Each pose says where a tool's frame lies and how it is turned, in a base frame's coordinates. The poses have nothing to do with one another.
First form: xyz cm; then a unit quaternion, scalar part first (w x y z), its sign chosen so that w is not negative.
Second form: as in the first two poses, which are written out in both.
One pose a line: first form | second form
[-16.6, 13.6, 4.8, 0.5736, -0.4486, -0.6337, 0.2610] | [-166, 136, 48, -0.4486, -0.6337, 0.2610, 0.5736]
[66.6, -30.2, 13.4, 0.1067, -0.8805, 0.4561, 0.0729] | [666, -302, 134, -0.8805, 0.4561, 0.0729, 0.1067]
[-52.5, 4.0, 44.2, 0.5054, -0.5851, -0.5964, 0.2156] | [-525, 40, 442, -0.5851, -0.5964, 0.2156, 0.5054]
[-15.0, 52.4, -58.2, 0.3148, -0.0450, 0.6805, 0.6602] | [-150, 524, -582, -0.0450, 0.6805, 0.6602, 0.3148]
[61.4, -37.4, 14.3, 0.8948, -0.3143, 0.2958, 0.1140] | [614, -374, 143, -0.3143, 0.2958, 0.1140, 0.8948]
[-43.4, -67.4, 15.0, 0.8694, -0.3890, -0.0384, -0.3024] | [-434, -674, 150, -0.3890, -0.0384, -0.3024, 0.8694]
